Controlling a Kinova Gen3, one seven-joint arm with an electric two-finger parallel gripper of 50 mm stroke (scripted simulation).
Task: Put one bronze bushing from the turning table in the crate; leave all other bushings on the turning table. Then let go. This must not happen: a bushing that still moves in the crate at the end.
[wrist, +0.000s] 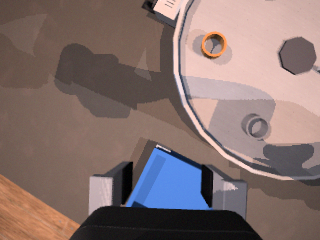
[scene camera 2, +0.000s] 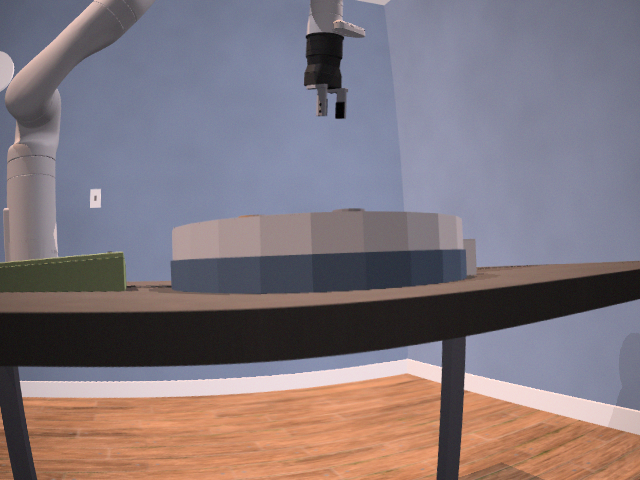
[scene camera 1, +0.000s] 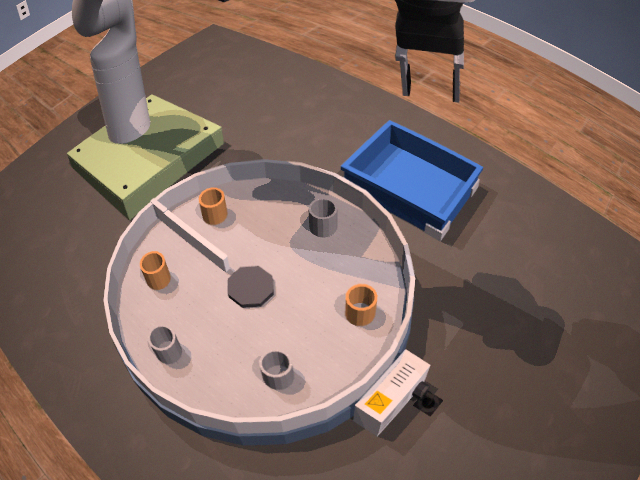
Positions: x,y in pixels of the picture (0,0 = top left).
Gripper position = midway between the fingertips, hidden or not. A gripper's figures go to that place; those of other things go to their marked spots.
Labels:
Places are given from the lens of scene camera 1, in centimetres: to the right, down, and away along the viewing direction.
gripper (scene camera 1: 431,92): 13, -17, 63
bronze bushing (scene camera 1: 151,261): -23, 3, 78
bronze bushing (scene camera 1: 361,293): 5, 7, 75
bronze bushing (scene camera 1: 215,214): -15, -4, 83
blue crate (scene camera 1: 396,157): 13, -14, 100

